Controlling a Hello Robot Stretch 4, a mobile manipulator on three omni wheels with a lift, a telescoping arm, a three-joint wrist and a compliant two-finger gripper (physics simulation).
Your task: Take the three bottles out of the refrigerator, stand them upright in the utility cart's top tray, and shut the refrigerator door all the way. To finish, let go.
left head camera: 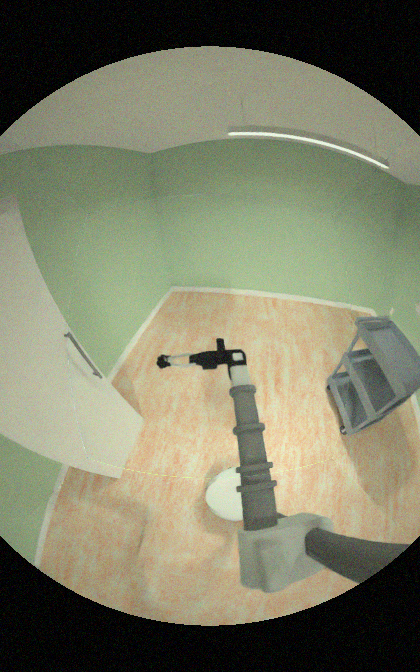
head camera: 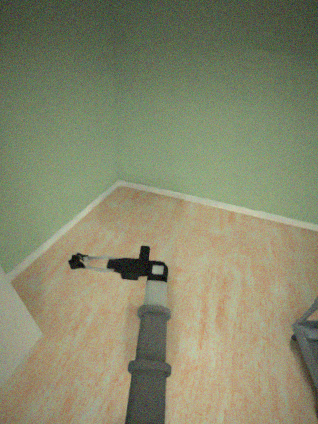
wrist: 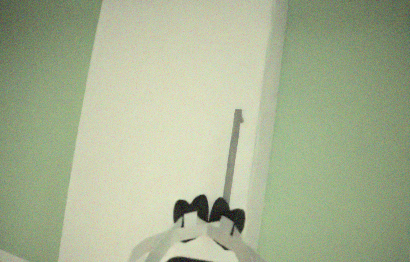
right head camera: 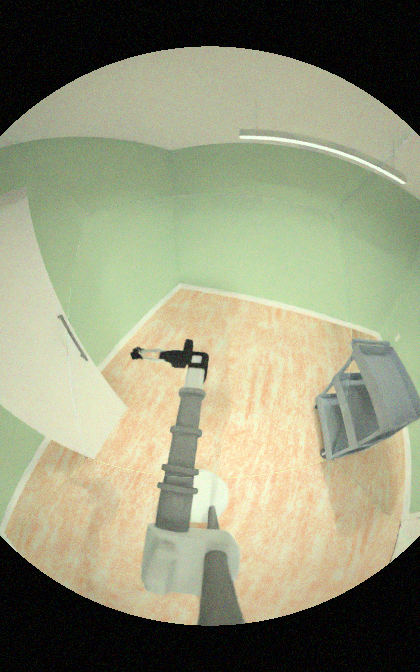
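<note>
The white refrigerator [head camera: 15, 335] [left head camera: 55, 405] [right head camera: 47, 385] [wrist: 160, 100] stands at the left, its door looking shut. Its grey vertical bar handle [left head camera: 84, 355] [right head camera: 73, 338] [wrist: 232, 155] is near the door's edge. My gripper [head camera: 76, 260] [left head camera: 162, 361] [right head camera: 135, 353] [wrist: 209, 211] is shut and empty. It points left toward the refrigerator, apart from it; in the wrist view its tips overlap the handle's lower part. The grey utility cart [head camera: 300, 331] [left head camera: 376, 364] [right head camera: 367, 387] stands at the right, partly cut off in the head camera view. The three bottles do not show.
My telescoping arm [head camera: 151, 340] [left head camera: 250, 440] [right head camera: 187, 425] reaches out between refrigerator and cart. A white round disc [left head camera: 222, 495] [right head camera: 210, 495] shows low beside the arm. Green walls with a pale skirting meet in a corner beyond the gripper.
</note>
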